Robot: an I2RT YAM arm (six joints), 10 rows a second.
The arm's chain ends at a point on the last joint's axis. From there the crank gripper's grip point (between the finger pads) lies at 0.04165 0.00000 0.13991 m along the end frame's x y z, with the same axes.
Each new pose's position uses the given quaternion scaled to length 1; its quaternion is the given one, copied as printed.
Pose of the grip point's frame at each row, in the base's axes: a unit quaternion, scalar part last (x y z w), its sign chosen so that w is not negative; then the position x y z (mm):
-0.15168, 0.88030, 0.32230, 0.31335, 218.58, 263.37, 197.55
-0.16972, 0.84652, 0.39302, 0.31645, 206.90, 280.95, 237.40
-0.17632, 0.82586, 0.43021, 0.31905, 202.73, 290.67, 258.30
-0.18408, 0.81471, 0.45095, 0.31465, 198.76, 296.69, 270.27
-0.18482, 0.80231, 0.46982, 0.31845, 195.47, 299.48, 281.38
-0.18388, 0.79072, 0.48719, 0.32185, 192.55, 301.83, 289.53
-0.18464, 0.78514, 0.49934, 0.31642, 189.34, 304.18, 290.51
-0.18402, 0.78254, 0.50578, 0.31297, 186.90, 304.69, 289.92
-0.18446, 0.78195, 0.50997, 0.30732, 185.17, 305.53, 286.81
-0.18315, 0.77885, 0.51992, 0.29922, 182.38, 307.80, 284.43
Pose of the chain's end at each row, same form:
-0.15168, 0.88030, 0.32230, 0.31335, 186.63, 173.39, 307.97
-0.16972, 0.84652, 0.39302, 0.31645, 181.52, 174.43, 333.94
-0.17632, 0.82586, 0.43021, 0.31905, 180.81, 176.21, 346.20
-0.18408, 0.81471, 0.45095, 0.31465, 180.84, 178.35, 353.84
-0.18482, 0.80231, 0.46982, 0.31845, 178.63, 177.42, 359.66
-0.18388, 0.79072, 0.48719, 0.32185, 176.61, 176.52, 362.70
-0.18464, 0.78514, 0.49934, 0.31642, 176.09, 177.04, 361.01
-0.18402, 0.78254, 0.50578, 0.31297, 175.08, 176.63, 358.99
-0.18446, 0.78195, 0.50997, 0.30732, 175.20, 177.04, 355.37
-0.18315, 0.77885, 0.51992, 0.29922, 175.21, 178.08, 350.99

